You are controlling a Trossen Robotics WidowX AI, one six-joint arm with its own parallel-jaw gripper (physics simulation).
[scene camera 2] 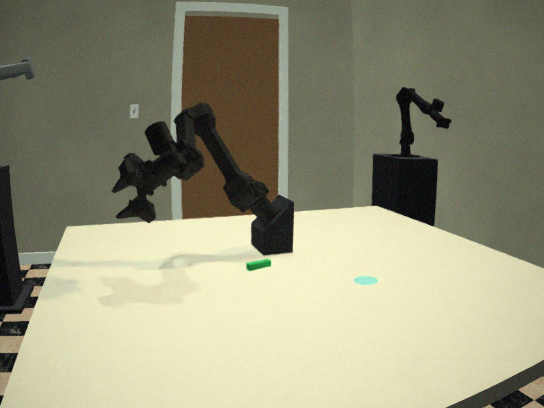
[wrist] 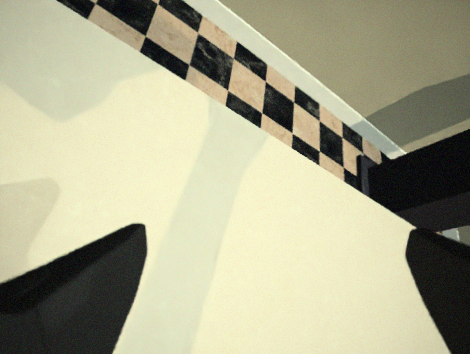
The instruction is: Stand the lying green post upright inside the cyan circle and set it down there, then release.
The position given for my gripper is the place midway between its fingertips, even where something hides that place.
I see my gripper (scene camera 2: 114, 204).
My gripper shows as well in the wrist view (wrist: 276, 240).
